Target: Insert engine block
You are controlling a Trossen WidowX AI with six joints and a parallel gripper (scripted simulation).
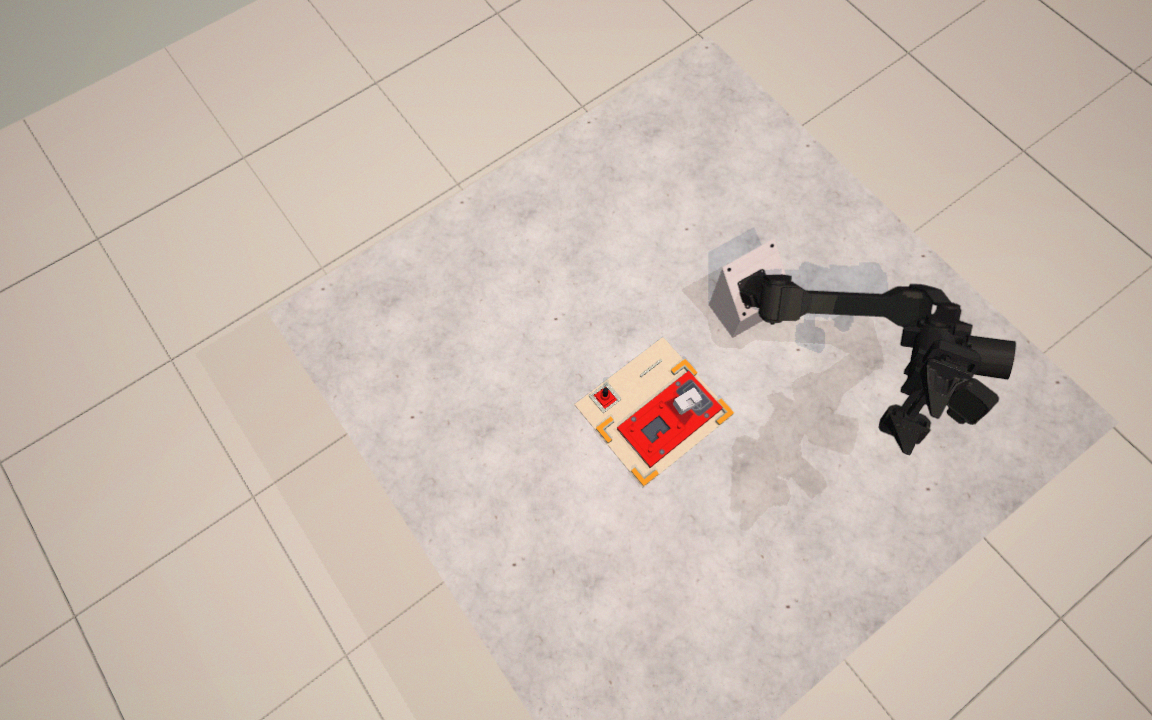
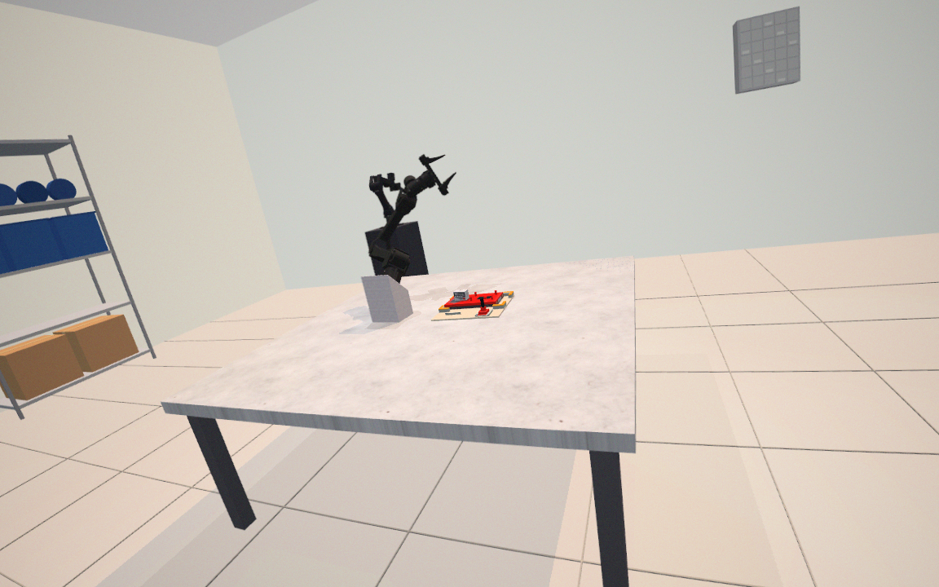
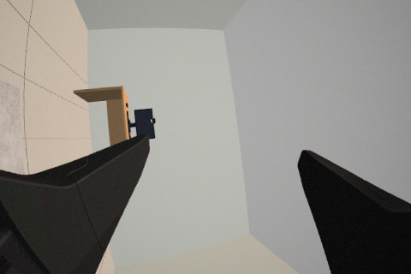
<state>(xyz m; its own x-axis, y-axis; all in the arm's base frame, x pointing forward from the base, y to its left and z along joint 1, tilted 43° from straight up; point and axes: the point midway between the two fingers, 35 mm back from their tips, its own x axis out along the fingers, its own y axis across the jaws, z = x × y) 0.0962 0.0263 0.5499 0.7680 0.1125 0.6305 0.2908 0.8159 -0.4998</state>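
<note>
My gripper tip is 110 mm short of the engine block, 290 mm to the left of it and 480 mm above it.
</note>
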